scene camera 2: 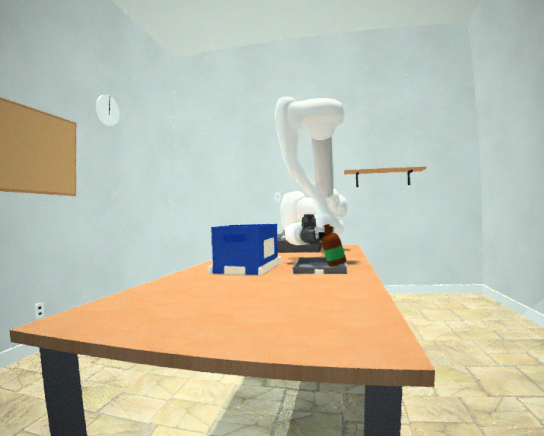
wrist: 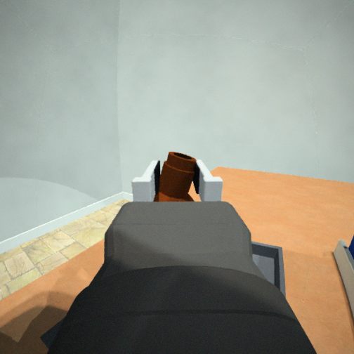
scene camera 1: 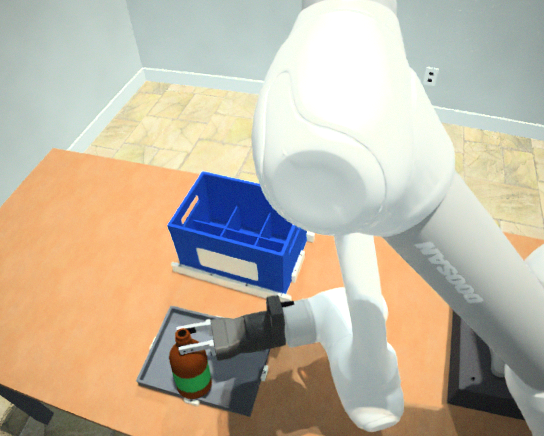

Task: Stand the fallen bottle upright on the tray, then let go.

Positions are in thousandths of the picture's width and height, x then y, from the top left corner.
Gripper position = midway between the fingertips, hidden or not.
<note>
I see my gripper (scene camera 1: 328,781) and a brown bottle (scene camera 1: 352,854).
The brown bottle shows as well in the wrist view (wrist: 496,507). My gripper shows as well in the wrist view (wrist: 499,482).
</note>
